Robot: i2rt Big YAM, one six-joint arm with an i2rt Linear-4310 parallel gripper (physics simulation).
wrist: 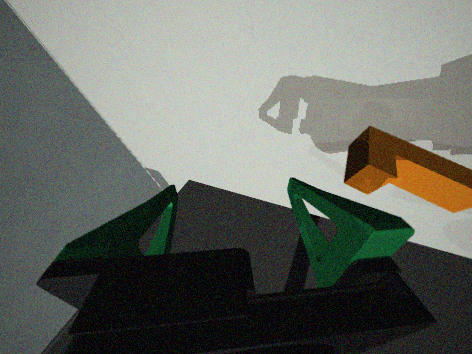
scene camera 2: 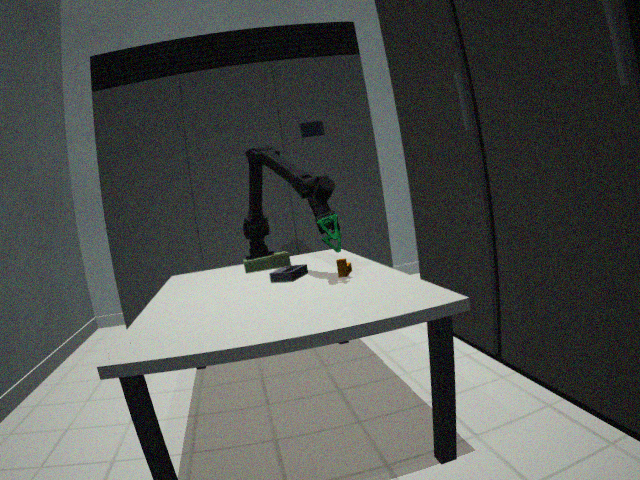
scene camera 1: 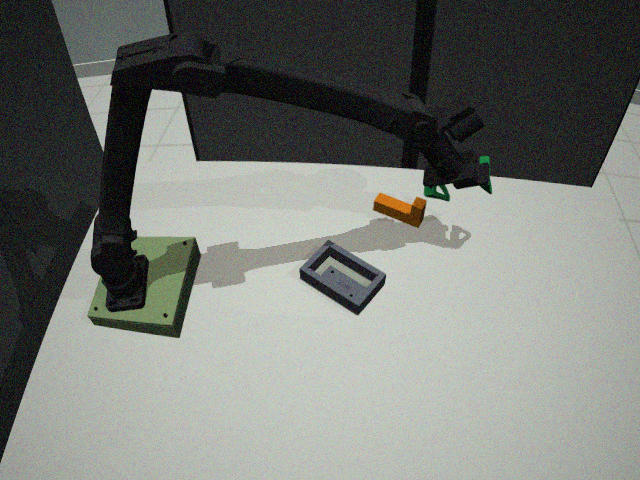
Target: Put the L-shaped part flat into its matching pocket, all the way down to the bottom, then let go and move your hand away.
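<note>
The orange L-shaped part (scene camera 1: 395, 206) (scene camera 2: 342, 267) (wrist: 435, 185) rests on the table, behind the pocket piece in scene camera 1; I cannot tell whether it lies flat or on an edge. The dark grey pocket piece (scene camera 1: 343, 281) (scene camera 2: 283, 275) has a raised rim, a grey inner step with small holes, and a light L-shaped recess. My gripper (scene camera 1: 469, 195) (scene camera 2: 338, 250) (wrist: 233, 186) is open, its green fingers wide apart and empty. It hangs above the table, right of the part in scene camera 1. In the wrist view the part is right of both fingers, its far end cut off.
The arm's base stands on a green block (scene camera 1: 168, 294) (scene camera 2: 268, 261) at the left. The white table (scene camera 1: 330, 403) (scene camera 2: 268, 320) carries everything. A dark panel (scene camera 1: 289, 77) stands behind the table in scene camera 1. The arm casts a shadow past the part.
</note>
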